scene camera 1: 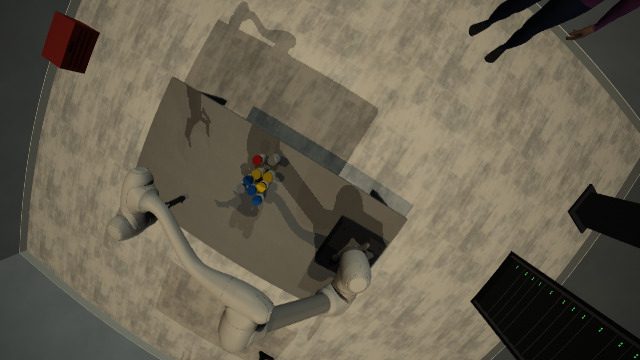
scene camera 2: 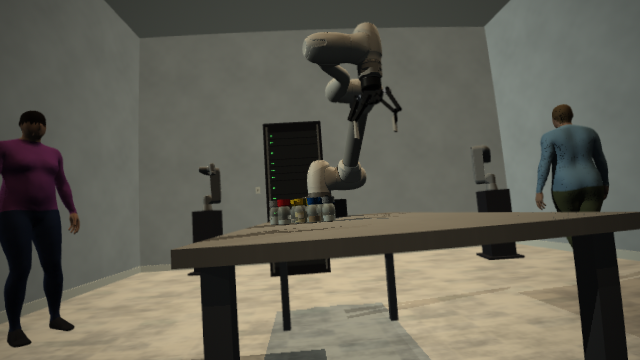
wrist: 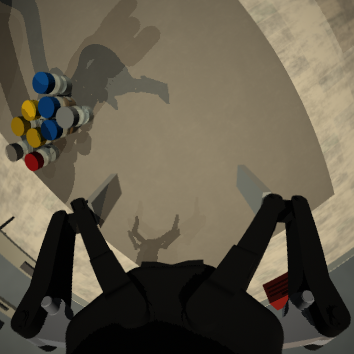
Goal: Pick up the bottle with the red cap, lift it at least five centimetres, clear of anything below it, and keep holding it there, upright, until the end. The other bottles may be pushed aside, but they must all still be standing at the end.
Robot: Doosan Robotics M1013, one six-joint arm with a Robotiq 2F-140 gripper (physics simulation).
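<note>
The bottle with the red cap stands upright at one end of a tight cluster. A grey-capped bottle stands right beside it, and a yellow-capped bottle is close on another side. Two more yellow caps, three blue caps such as this blue cap, and another grey cap belong to upright bottles. My gripper is open and empty, fingers down, high above table level and off to the side of the cluster. The arm partly hides it in scene camera 1.
The bottles stand on the brown table. The arm's black base plate is at the table's far end from the gripper. A red cabinet, a server rack and two people stand away from the table.
</note>
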